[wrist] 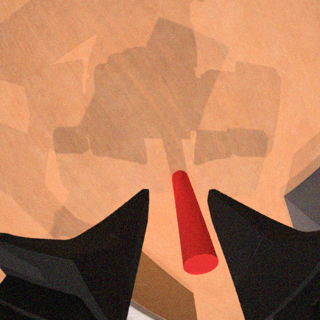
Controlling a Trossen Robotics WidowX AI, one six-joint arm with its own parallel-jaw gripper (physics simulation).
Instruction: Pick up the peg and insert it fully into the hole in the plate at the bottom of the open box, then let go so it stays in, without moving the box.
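Observation:
A red peg (192,220) stands upright on the wood-coloured table, its round top end towards the camera and its shadow running up from its foot. My gripper (178,195) has its two black fingers partly apart, one on each side of the peg. A strip of table shows between the peg and each finger, so neither finger touches it. The peg is a little nearer the right finger at its top end. The hole in the plate does not show in this view, and I cannot tell for certain which part in view belongs to the open box.
A dark grey flat-sided object (306,202) cuts in at the right edge, beyond the right finger. A brown wooden piece (165,287) with a pale edge below it shows at the bottom between the fingers. Arm and gripper shadows lie across the table (240,30).

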